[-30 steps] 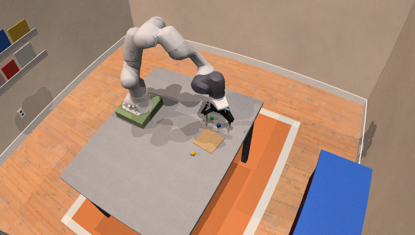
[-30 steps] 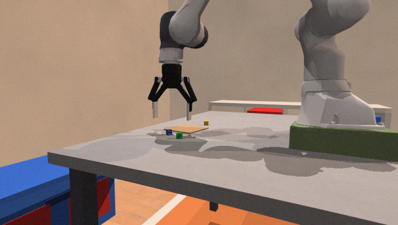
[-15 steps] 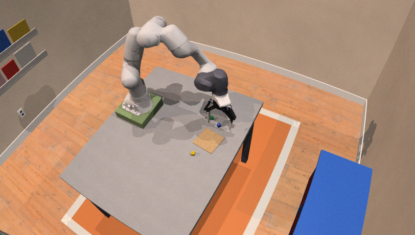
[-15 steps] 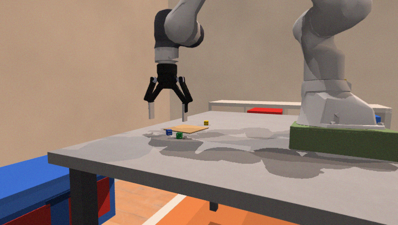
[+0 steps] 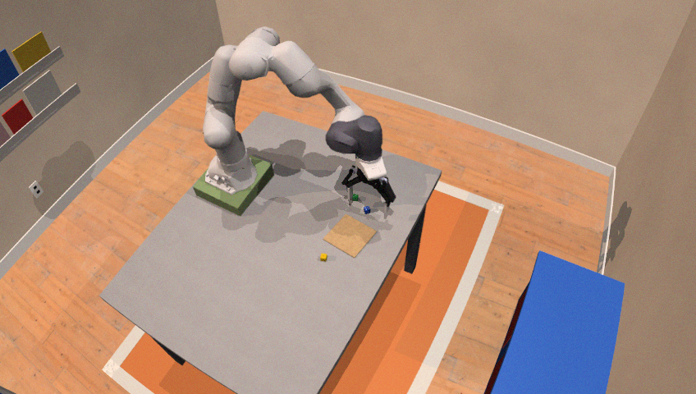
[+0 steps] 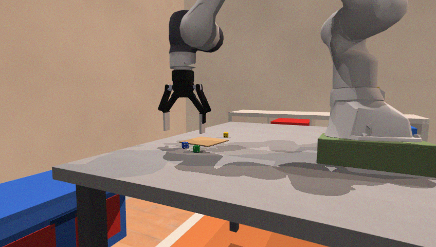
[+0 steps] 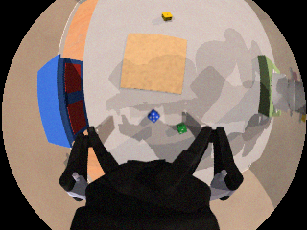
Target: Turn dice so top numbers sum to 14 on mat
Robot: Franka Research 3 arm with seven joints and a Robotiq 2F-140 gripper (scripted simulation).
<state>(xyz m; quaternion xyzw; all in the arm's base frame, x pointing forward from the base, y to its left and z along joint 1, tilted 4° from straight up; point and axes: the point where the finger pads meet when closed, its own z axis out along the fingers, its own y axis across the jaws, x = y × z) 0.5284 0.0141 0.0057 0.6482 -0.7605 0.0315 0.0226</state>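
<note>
The blue die is 1 cm behind my hand, 1 cm to the left of it and 5 cm below it. From my hand the other things lie so: tan mat (3 cm behind, 12 cm to the right, 6 cm below); yellow die (9 cm behind, 24 cm to the right, 5 cm below); green die (7 cm behind, 5 cm to the left, 5 cm below).
</note>
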